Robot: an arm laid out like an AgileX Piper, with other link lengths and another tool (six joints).
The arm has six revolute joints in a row. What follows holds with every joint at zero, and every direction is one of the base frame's. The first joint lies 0.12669 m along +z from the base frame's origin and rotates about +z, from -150.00 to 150.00 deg. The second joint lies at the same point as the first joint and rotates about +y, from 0.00 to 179.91 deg. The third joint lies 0.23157 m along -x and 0.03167 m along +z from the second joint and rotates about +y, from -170.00 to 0.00 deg. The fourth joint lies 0.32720 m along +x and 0.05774 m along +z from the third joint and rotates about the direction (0.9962, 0, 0.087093), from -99.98 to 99.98 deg. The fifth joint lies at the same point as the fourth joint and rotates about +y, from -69.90 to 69.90 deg. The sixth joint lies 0.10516 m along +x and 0.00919 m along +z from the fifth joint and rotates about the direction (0.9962, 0, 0.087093), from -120.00 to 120.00 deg. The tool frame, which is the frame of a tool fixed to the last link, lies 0.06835 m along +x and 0.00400 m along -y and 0.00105 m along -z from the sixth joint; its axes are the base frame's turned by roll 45.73, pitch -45.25 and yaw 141.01 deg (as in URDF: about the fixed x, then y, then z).
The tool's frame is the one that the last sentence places.
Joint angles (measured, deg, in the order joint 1, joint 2, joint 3, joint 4, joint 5, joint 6), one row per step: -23.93 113.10 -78.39 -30.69 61.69 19.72; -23.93 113.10 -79.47 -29.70 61.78 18.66; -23.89 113.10 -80.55 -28.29 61.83 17.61; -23.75 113.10 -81.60 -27.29 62.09 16.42; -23.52 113.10 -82.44 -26.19 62.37 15.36; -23.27 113.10 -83.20 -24.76 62.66 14.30; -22.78 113.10 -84.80 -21.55 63.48 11.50; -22.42 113.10 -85.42 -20.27 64.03 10.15; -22.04 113.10 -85.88 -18.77 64.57 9.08; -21.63 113.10 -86.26 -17.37 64.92 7.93; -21.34 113.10 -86.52 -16.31 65.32 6.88; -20.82 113.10 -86.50 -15.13 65.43 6.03
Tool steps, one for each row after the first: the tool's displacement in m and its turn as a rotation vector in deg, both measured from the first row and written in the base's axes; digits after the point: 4 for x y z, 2 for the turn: 0.0051 0.0001 0.0046 0.51 -0.81 0.43; 0.0106 0.0015 0.0088 1.35 -1.83 0.73; 0.0155 0.0028 0.0135 1.92 -2.43 1.39; 0.0199 0.0054 0.0169 2.64 -2.93 1.98; 0.0242 0.0091 0.0197 3.67 -3.48 2.47; 0.0325 0.0177 0.0255 6.12 -4.37 3.92; 0.0358 0.0225 0.0279 7.20 -4.43 4.84; 0.0386 0.0284 0.0292 8.50 -4.57 5.46; 0.0417 0.0343 0.0302 9.72 -4.74 6.31; 0.0434 0.0387 0.0309 10.71 -4.68 7.06; 0.0457 0.0454 0.0299 11.83 -4.72 7.90
